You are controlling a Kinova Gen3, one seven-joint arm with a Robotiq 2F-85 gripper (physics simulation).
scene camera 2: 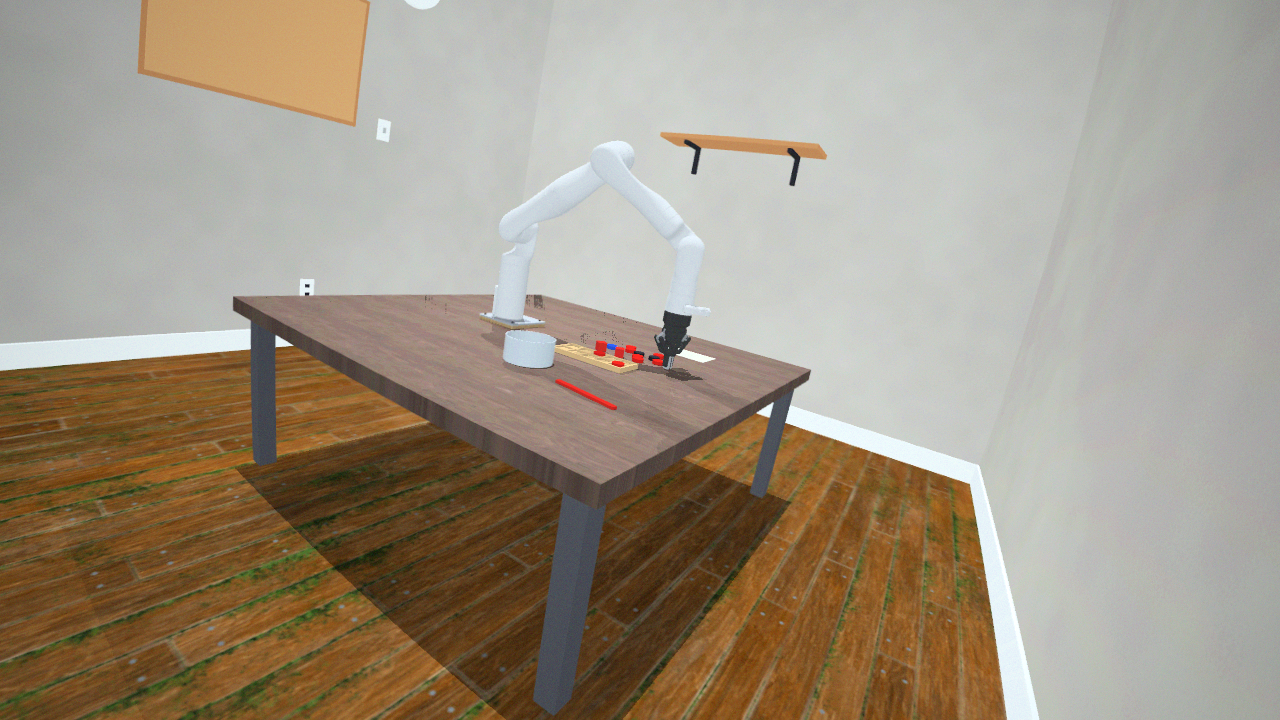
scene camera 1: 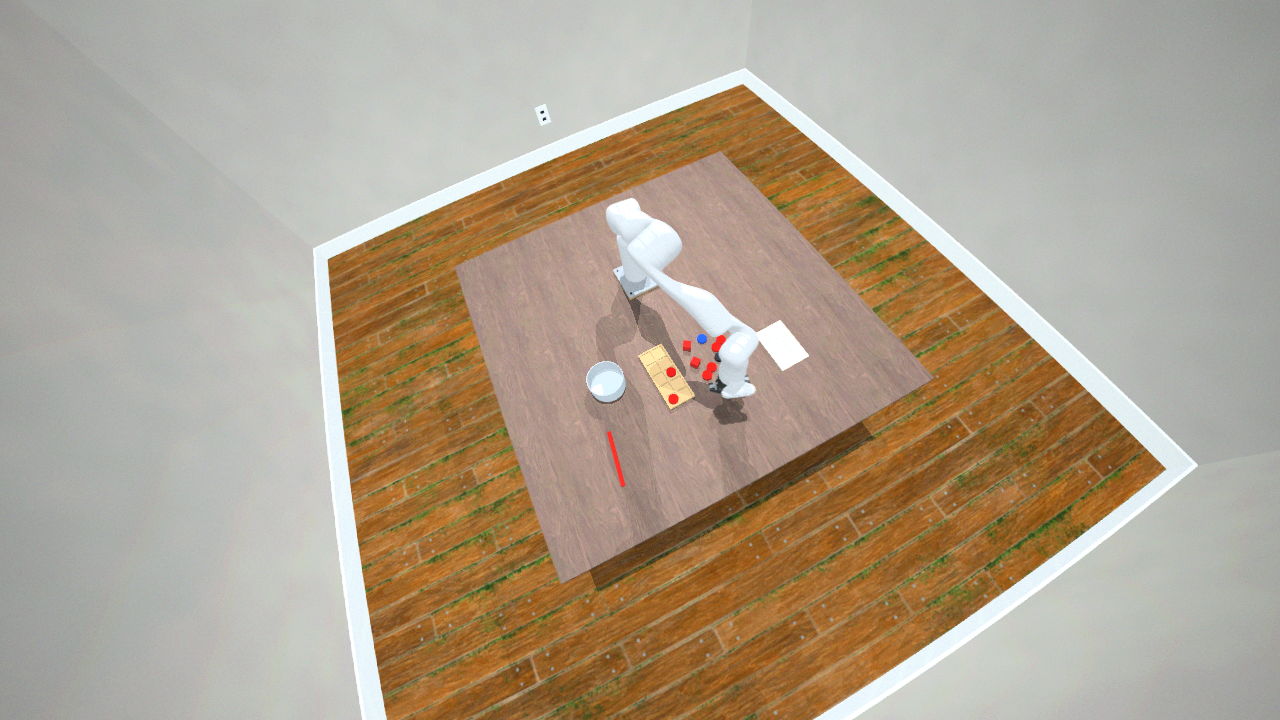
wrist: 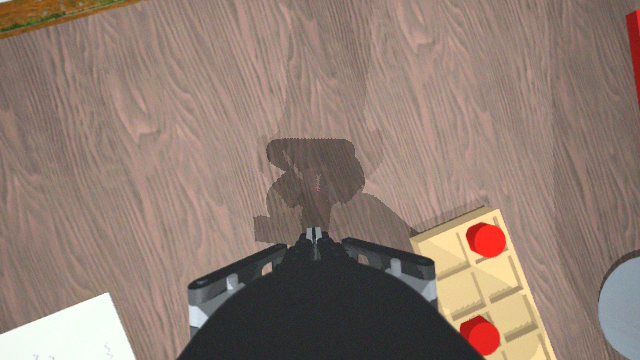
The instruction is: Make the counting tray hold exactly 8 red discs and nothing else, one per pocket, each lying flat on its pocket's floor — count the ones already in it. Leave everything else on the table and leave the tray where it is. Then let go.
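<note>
The counting tray (scene camera 1: 652, 357) (wrist: 445, 252) is pale wood with two rows of pockets. One red disc (scene camera 1: 673, 399) (scene camera 2: 617, 363) (wrist: 487, 240) sits in a corner pocket at its near end; another red disc (scene camera 1: 670, 371) (wrist: 482, 336) sits farther along, in the other row. Several red discs (scene camera 1: 711, 367) lie loose between the tray and the arm, partly hidden by it. My gripper (scene camera 1: 718, 387) (scene camera 2: 668, 365) (wrist: 314, 237) is shut and empty, pointing down low over the table beside the tray's near end. The discs beneath the gripper body are hidden in the wrist view.
Red blocks (scene camera 1: 695, 362) and a blue disc (scene camera 1: 701, 339) lie beside the tray. A pale round bowl (scene camera 1: 605, 385) (scene camera 2: 529, 351) (wrist: 620, 310) stands across the tray. A red stick (scene camera 1: 615, 459) (scene camera 2: 586, 394) (wrist: 633, 50) and a white sheet (scene camera 1: 782, 345) (scene camera 2: 696, 356) (wrist: 65, 325) lie farther out.
</note>
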